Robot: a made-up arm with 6 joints.
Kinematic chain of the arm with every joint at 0, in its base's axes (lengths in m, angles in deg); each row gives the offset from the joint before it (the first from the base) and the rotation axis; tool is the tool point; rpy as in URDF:
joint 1: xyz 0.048 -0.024 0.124 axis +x
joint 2: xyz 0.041 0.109 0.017 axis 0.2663 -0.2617 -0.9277
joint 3: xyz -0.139 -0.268 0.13 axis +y
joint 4: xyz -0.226 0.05 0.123 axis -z
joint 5: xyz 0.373 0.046 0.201 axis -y
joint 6: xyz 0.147 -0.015 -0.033 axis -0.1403 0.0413 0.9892
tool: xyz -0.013 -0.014 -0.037 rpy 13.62 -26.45 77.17
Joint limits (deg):
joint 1: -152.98..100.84
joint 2: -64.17..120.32
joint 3: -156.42..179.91
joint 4: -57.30..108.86
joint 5: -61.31..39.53
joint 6: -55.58..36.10
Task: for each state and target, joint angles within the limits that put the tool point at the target. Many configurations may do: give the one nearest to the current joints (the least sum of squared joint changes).
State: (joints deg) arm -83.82 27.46 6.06 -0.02 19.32 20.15
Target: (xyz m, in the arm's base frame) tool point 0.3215 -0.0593 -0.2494
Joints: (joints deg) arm -142.08 -20.43 32.57 -28.44 30.55 23.23
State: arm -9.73 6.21 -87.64 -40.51 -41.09 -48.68
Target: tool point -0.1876 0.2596 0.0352
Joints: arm -28.77 10.19 -104.20 -57.30 -51.49 -49.89
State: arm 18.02 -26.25 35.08 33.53 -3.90 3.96
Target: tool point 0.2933 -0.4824 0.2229
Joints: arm 22.13 -8.16 34.07 40.36 -8.26 3.98
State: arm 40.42 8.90 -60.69 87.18 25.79 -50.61
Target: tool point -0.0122 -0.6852 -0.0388
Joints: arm 49.36 -17.62 -57.48 59.83 -3.70 -50.88
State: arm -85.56 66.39 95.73 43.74 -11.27 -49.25
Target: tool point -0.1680 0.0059 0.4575
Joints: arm -109.94 46.66 77.53 40.56 -17.10 -48.79
